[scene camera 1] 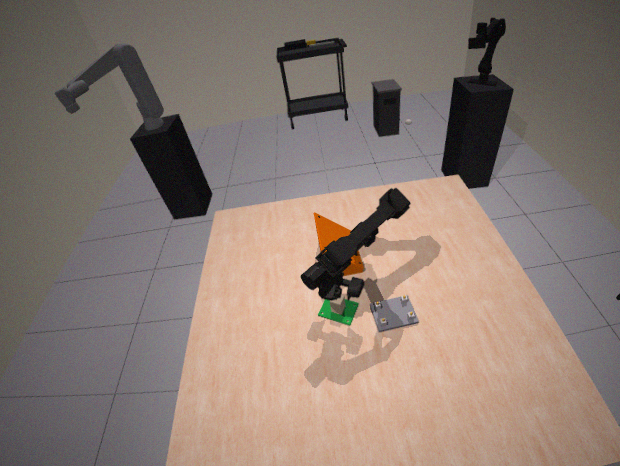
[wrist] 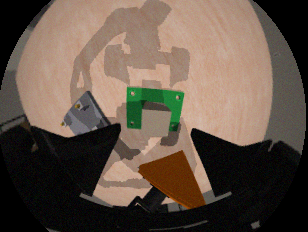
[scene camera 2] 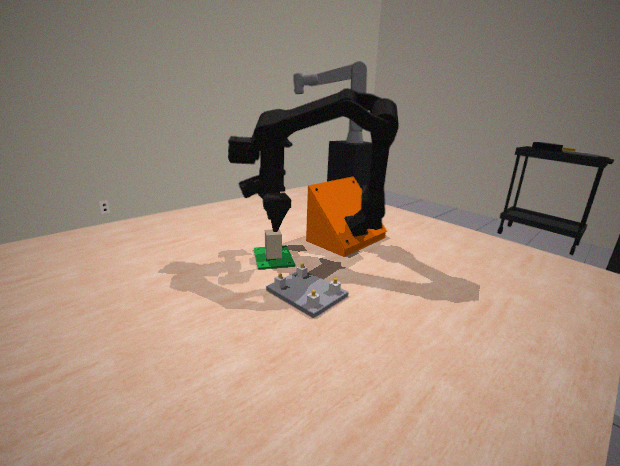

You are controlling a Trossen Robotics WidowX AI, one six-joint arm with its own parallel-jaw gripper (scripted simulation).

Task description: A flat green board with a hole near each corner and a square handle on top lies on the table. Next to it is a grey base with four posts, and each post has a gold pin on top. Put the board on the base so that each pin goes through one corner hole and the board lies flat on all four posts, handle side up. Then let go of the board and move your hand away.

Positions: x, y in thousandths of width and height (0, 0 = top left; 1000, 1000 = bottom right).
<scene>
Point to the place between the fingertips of the gripper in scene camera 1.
At 543, 634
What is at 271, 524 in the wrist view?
A grey base.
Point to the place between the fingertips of the gripper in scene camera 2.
440, 484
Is the gripper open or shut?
Open.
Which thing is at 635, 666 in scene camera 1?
A grey base.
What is the gripper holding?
Nothing.
</scene>
